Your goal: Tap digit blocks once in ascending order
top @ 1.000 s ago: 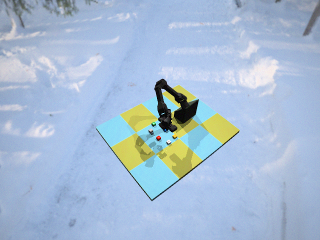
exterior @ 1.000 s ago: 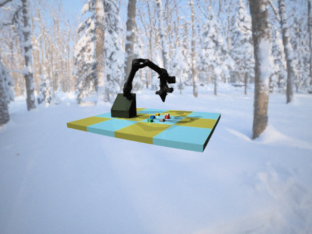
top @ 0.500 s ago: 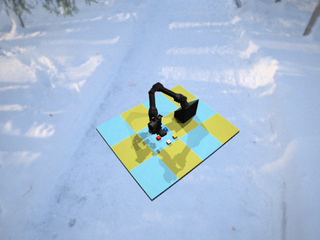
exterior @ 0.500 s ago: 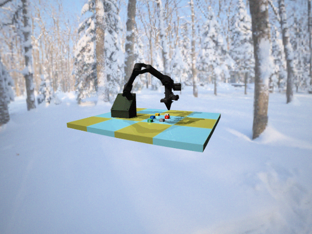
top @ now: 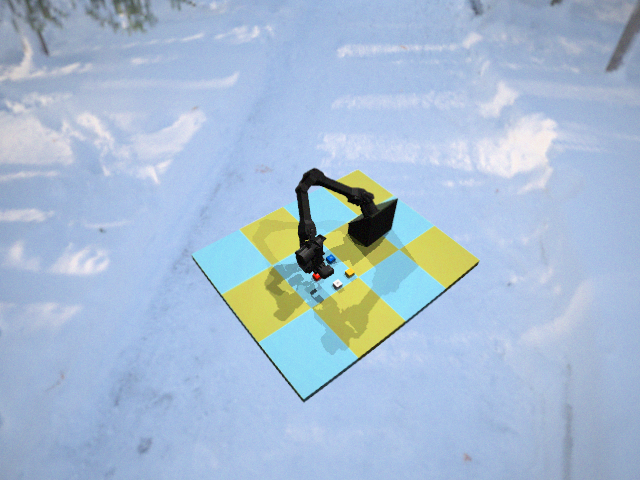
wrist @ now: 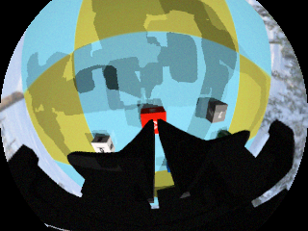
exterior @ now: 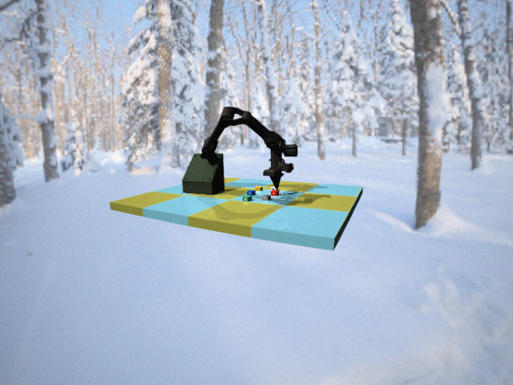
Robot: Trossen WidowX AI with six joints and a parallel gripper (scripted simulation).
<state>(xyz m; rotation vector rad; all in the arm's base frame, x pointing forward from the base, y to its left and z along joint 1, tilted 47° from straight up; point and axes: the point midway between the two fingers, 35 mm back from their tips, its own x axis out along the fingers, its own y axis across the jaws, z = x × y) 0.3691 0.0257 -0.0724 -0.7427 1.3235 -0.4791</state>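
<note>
Right now the red block is 10 mm behind my gripper tip and 20 mm below it. From my gripper tip the other things lie so: white block (60 mm behind, 90 mm to the left, 20 mm below); grey block (10 mm ahead, 110 mm to the right, 20 mm below); blue block (120 mm behind, 50 mm to the right, 20 mm below).
</note>
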